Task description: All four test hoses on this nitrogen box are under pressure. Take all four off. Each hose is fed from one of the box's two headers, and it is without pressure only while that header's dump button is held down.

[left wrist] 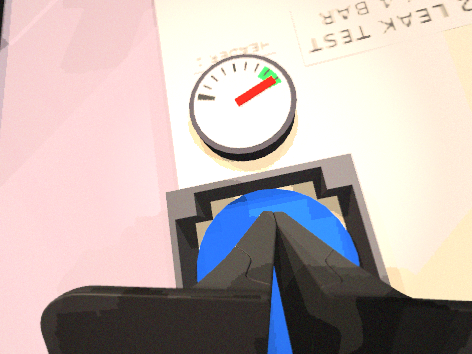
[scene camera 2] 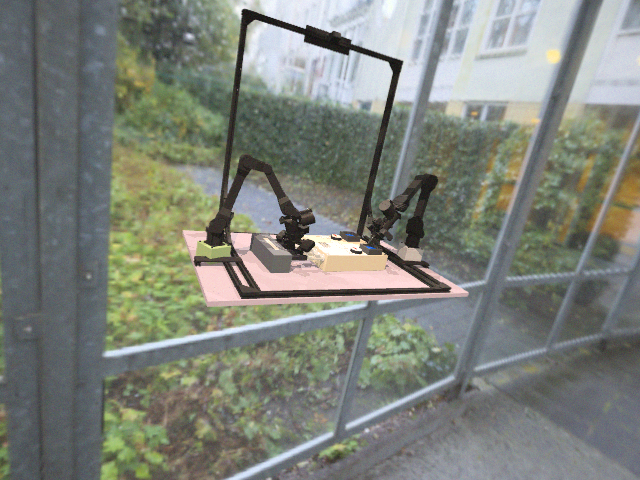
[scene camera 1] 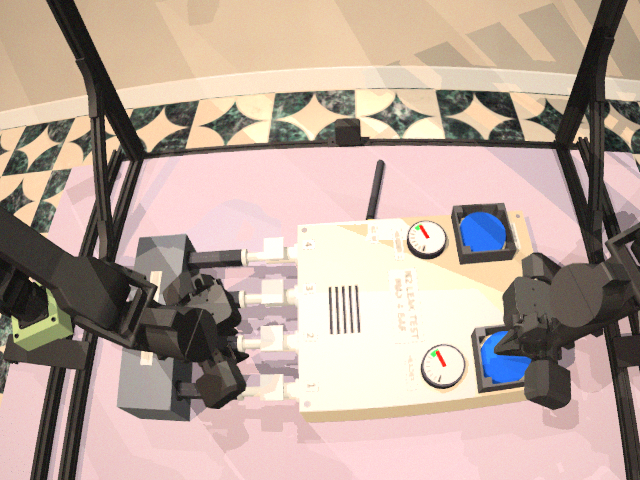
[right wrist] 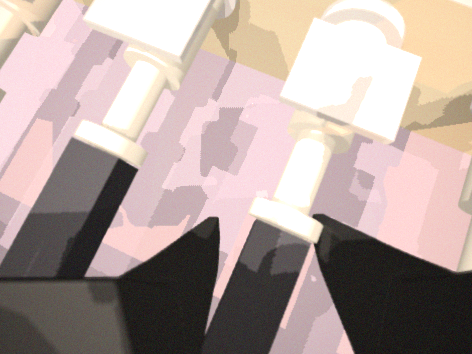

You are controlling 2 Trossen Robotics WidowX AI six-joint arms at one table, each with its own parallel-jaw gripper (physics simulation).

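Places are measured from the left arm's base along level axes (x ahead, y left, z up), in centimetres.
Pixels of known places: left gripper, fingertip midpoint: (left wrist: pixel 272 221) (scene camera 2: pixel 368 245) (scene camera 1: pixel 495 351); right gripper, fingertip midpoint: (scene camera 2: pixel 298 254) (scene camera 1: pixel 241 345) (right wrist: pixel 265 225); left arm's base at its link origin: (scene camera 2: pixel 411 245); right arm's base at its link origin: (scene camera 2: pixel 214 243) (scene camera 1: pixel 32 307).
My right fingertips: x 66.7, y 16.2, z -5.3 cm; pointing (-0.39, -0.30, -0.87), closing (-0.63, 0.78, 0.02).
For each thing: its top centre in the pictures, then the offset to it from my right fingertips. "spot": a spot on its surface instead.
- cream nitrogen box at a spot on its surface: (scene camera 1: pixel 382 387) spot: dx -20.7, dy +3.4, dz +4.0 cm
- Black hose 4 at a spot on its surface: (scene camera 1: pixel 217 257) spot: dx +6.8, dy -12.0, dz +2.4 cm
- hose 1 at a spot on its surface: (scene camera 1: pixel 187 390) spot: dx +5.0, dy +9.1, dz +2.4 cm
- black hose 2 at a spot on its surface: (right wrist: pixel 260 275) spot: dx +1.5, dy +0.6, dz +2.4 cm
- Hose 3 at a spot on its surface: (right wrist: pixel 75 215) spot: dx +3.7, dy -5.3, dz +2.4 cm
- lower blue button at its top centre: (left wrist: pixel 274 267) (scene camera 1: pixel 506 356) dx -36.2, dy -2.3, dz +5.6 cm
- header 1 gauge at a spot on its surface: (left wrist: pixel 235 125) (scene camera 1: pixel 454 367) spot: dx -29.3, dy -0.1, dz +5.4 cm
- upper blue button at its top centre: (scene camera 1: pixel 483 232) dx -31.6, dy -20.8, dz +5.6 cm
- header 2 gauge at a spot on its surface: (scene camera 1: pixel 426 239) spot: dx -23.3, dy -18.3, dz +5.5 cm
- grey block at a spot on its surface: (scene camera 1: pixel 155 382) spot: dx +9.3, dy +9.5, dz +4.0 cm
- black rod at a spot on its surface: (scene camera 1: pixel 377 186) spot: dx -14.1, dy -32.7, dz -2.7 cm
The cream nitrogen box (scene camera 1: pixel 382 387) (scene camera 2: pixel 351 263) has four white connectors on its picture-left side. Black hose 4 (scene camera 1: pixel 217 257) is on its connector; hose 1 (scene camera 1: pixel 187 390) is partly hidden. My right gripper (scene camera 1: pixel 240 338) (scene camera 2: pixel 305 253) (right wrist: pixel 265 225) is partly open around black hose 2 (right wrist: pixel 260 275), just below its white collar; gaps show beside the hose. Hose 3 (right wrist: pixel 75 215) lies left of it in the right wrist view. My left gripper (scene camera 1: pixel 499 351) (left wrist: pixel 272 221) is shut and empty, its tips over the lower blue button (scene camera 1: pixel 496 364) (left wrist: pixel 300 207). The header 1 gauge (scene camera 1: pixel 443 365) (left wrist: pixel 235 125) reads green.
The upper blue button (scene camera 1: pixel 483 231) is uncovered, and the header 2 gauge (scene camera 1: pixel 426 239) beside it also reads green. A grey block (scene camera 1: pixel 155 382) (scene camera 2: pixel 271 258) stands at the hoses' far ends. A black rod (scene camera 1: pixel 377 186) lies behind the box. Black frame rails surround the area.
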